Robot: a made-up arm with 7 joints.
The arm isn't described. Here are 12 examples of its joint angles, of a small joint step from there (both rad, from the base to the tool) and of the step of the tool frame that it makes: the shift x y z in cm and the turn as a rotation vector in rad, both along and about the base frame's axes.
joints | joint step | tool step
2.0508 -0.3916 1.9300 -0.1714 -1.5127 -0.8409 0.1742 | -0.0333 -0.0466 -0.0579 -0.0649 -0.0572 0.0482 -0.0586 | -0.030 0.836 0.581 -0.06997 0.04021 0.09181
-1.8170 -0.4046 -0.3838 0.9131 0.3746 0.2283 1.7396 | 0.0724 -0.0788 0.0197 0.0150 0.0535 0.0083 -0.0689 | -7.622 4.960 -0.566 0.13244 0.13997 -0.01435
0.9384 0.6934 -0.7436 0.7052 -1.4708 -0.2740 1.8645 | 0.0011 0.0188 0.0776 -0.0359 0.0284 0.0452 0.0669 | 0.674 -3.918 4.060 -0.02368 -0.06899 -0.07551
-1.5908 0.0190 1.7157 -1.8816 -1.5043 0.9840 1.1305 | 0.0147 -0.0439 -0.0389 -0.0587 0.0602 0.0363 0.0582 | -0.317 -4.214 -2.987 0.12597 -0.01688 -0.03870
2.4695 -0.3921 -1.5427 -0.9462 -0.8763 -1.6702 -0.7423 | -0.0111 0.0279 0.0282 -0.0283 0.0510 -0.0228 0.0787 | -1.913 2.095 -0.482 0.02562 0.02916 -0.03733
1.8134 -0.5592 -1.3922 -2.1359 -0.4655 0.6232 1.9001 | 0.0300 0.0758 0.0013 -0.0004 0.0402 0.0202 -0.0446 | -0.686 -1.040 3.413 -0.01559 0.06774 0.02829
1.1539 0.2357 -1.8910 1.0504 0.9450 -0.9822 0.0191 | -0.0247 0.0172 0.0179 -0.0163 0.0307 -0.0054 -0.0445 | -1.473 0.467 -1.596 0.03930 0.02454 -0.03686
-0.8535 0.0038 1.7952 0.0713 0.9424 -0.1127 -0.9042 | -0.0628 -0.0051 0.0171 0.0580 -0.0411 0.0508 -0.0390 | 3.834 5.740 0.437 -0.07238 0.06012 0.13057
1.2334 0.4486 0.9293 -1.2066 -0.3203 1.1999 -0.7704 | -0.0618 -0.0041 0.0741 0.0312 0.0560 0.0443 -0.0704 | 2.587 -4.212 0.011 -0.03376 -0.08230 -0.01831
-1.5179 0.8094 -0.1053 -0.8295 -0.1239 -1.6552 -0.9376 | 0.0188 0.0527 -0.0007 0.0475 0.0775 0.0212 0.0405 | -1.653 -1.077 6.360 0.08552 -0.08975 0.01103
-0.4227 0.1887 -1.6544 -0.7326 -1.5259 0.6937 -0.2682 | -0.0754 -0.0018 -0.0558 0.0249 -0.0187 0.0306 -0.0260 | -0.725 -1.819 0.199 -0.02595 0.02859 -0.02200
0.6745 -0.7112 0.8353 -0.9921 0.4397 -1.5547 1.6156 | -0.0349 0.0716 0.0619 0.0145 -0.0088 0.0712 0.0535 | 2.485 -1.567 -1.343 0.07118 -0.04024 -0.03006
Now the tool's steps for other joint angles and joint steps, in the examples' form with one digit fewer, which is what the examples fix.
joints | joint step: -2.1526 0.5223 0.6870 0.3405 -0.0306 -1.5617 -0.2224 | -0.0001 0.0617 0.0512 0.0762 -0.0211 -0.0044 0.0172
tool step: -0.26 -2.08 1.82 0.0122 0.0325 0.1276
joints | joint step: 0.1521 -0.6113 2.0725 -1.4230 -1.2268 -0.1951 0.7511 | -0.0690 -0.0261 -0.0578 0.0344 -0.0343 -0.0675 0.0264
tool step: -1.12 4.72 -0.42 -0.0898 -0.0632 0.0759
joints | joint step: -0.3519 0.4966 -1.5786 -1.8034 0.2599 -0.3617 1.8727 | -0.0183 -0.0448 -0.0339 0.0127 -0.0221 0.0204 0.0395
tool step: -0.73 0.01 0.31 0.0021 -0.0094 0.0079
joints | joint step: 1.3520 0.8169 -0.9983 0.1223 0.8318 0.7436 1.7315 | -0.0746 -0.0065 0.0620 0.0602 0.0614 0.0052 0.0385
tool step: 1.76 0.11 -3.60 -0.0577 0.0322 0.0005
